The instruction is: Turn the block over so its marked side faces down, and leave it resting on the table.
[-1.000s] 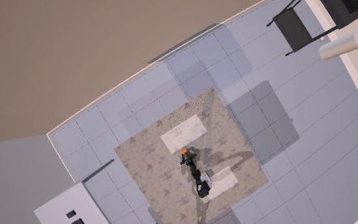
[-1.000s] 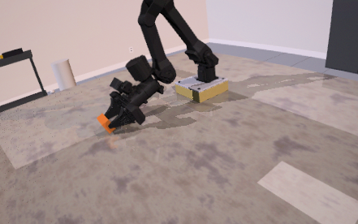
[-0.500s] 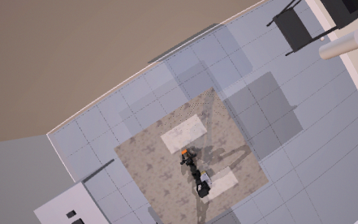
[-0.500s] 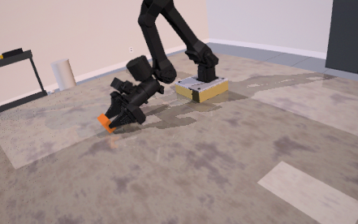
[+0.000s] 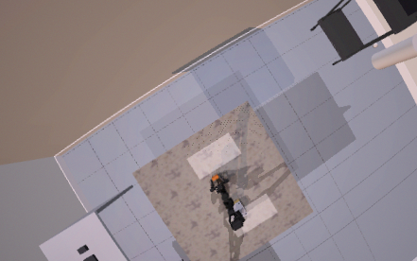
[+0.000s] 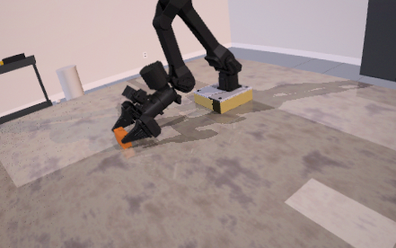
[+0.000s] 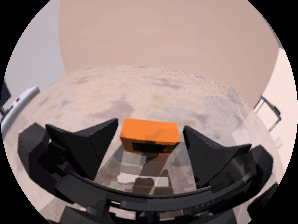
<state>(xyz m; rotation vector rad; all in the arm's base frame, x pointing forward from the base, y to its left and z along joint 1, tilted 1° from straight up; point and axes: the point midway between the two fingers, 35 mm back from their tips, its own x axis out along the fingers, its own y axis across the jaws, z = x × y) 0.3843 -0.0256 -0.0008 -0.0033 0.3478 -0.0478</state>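
Right now the orange block is 2 cm behind my gripper tip and 1 cm below it.
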